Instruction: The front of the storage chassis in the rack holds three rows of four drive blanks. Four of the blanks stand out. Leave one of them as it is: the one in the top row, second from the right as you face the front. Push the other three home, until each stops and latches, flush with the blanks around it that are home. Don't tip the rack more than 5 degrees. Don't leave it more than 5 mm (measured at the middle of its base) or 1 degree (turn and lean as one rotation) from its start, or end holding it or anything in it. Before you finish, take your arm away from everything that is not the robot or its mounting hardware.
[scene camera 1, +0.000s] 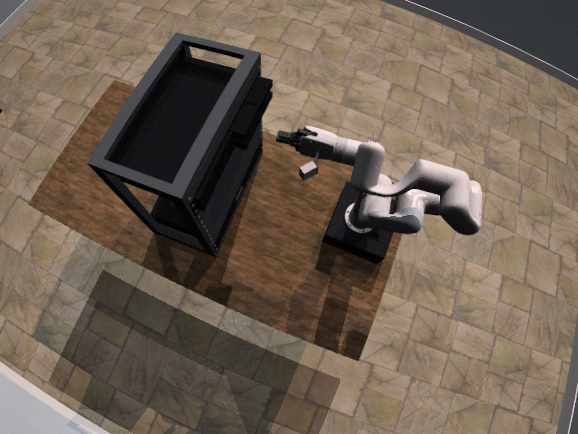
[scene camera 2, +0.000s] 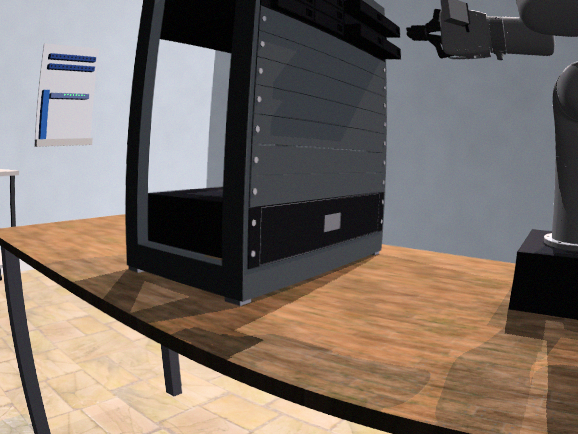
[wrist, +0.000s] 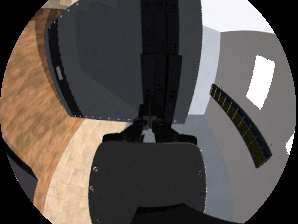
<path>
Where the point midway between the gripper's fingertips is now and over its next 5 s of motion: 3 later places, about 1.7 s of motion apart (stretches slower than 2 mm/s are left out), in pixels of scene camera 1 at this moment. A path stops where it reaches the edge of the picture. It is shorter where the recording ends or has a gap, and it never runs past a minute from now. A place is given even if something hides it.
My gripper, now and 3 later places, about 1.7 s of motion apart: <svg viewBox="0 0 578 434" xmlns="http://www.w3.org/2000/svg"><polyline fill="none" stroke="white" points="277,135 254,134 245,131 242,130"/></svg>
</path>
